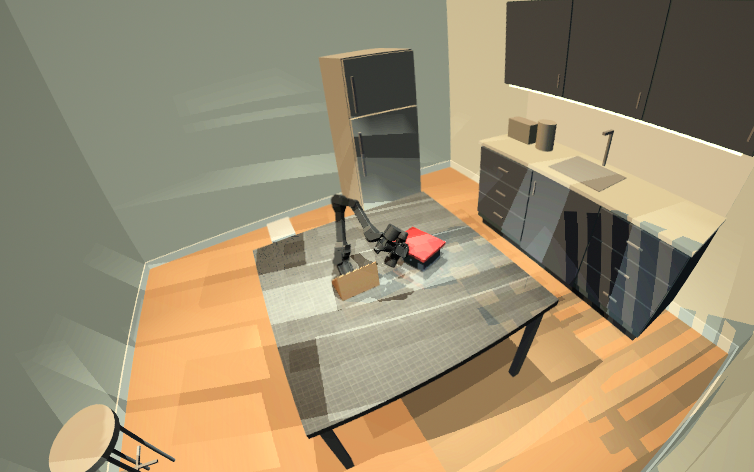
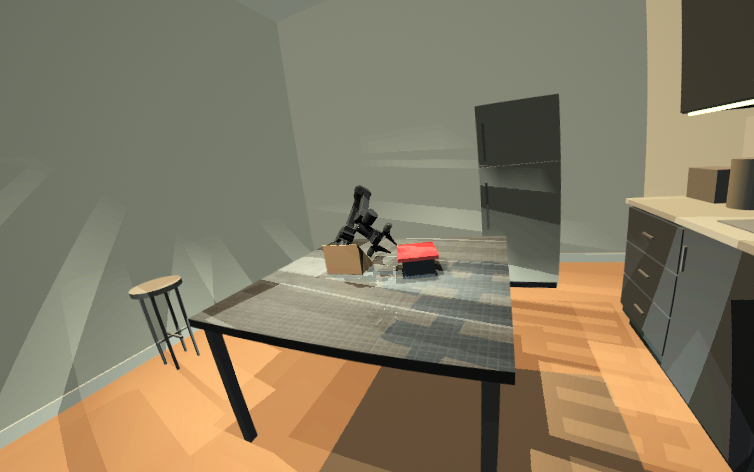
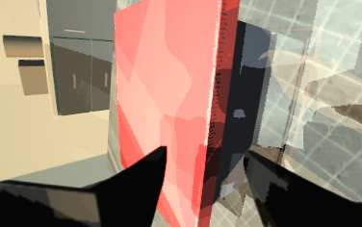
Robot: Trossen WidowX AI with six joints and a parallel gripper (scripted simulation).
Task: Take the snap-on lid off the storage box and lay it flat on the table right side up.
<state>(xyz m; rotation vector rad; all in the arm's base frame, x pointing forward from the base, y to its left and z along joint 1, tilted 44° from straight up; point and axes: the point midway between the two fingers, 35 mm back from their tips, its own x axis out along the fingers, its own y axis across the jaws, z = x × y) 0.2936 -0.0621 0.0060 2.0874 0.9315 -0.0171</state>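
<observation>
The lid lies 100 mm ahead of my gripper tip, 40 mm to the left of it and 20 mm below it. The rest, counted from my gripper tip: storage box: 100 mm ahead, 70 mm below, 40 mm to the left.
</observation>
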